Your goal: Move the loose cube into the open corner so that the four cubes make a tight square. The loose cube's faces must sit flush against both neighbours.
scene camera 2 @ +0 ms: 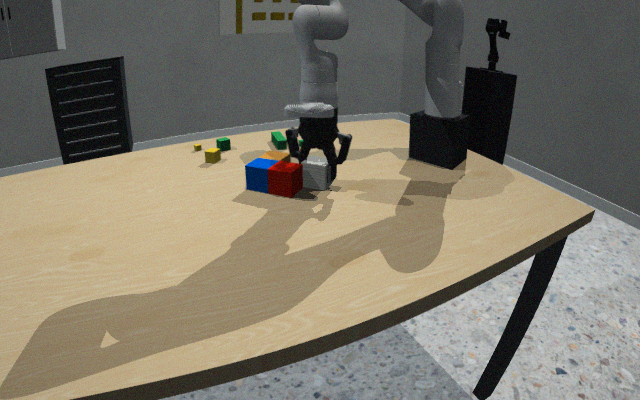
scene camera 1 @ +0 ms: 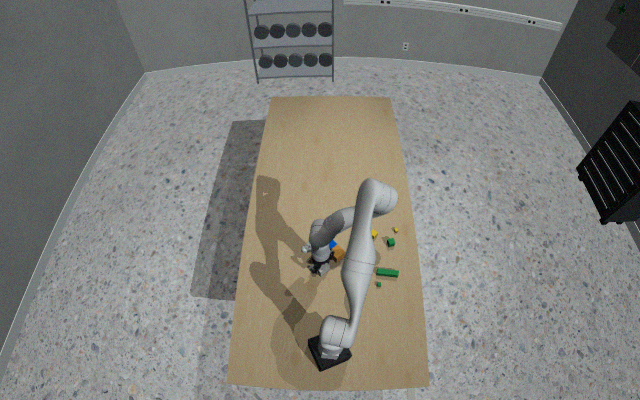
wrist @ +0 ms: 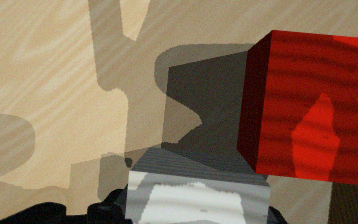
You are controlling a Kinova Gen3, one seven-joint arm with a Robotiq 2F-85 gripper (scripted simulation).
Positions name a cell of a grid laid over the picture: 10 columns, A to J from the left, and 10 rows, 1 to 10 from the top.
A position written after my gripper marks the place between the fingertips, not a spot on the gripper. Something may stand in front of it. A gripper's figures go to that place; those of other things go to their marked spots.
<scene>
My gripper (scene camera 2: E5) is 0.76 m from the lens. A grey cube (scene camera 2: E5): 0.72 m from the lens.
</scene>
